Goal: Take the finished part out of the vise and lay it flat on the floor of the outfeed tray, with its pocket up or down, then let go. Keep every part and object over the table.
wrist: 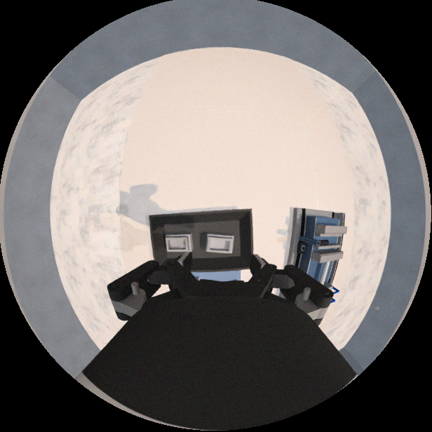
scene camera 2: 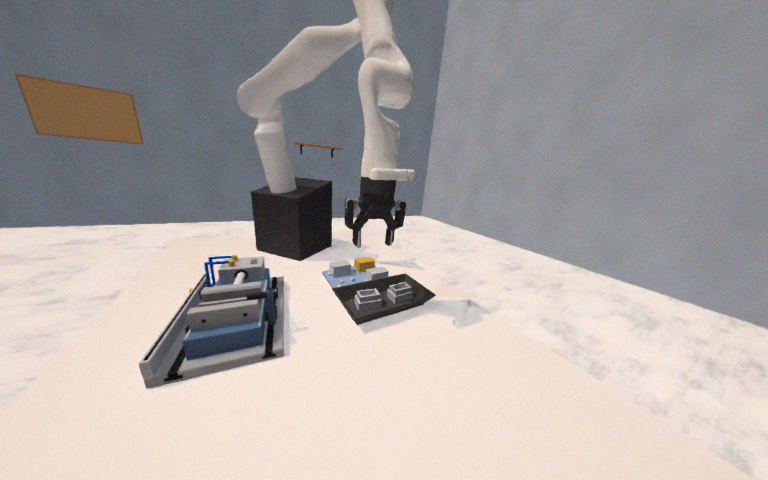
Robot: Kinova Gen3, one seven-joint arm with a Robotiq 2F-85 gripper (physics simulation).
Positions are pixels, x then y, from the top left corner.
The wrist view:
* gripper: 221, 261
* blue vise: 315, 268
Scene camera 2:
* gripper: 373, 245
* blue vise: 204, 343
